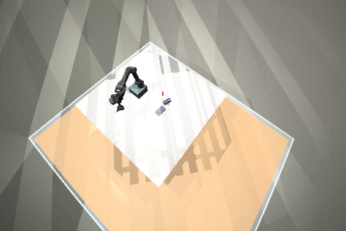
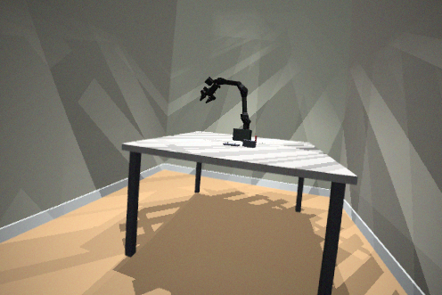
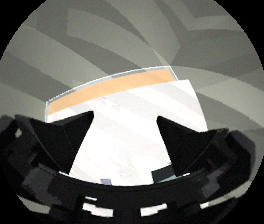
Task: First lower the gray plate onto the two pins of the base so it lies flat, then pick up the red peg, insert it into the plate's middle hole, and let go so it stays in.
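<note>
Now: gripper tip 150 mm short of the gray plate, 530 mm to the right of it and 300 mm above it. Round my gripper tip: base: 180 mm ahead, 390 mm to the left, 330 mm below; red peg: 40 mm ahead, 550 mm to the left, 300 mm below.
</note>
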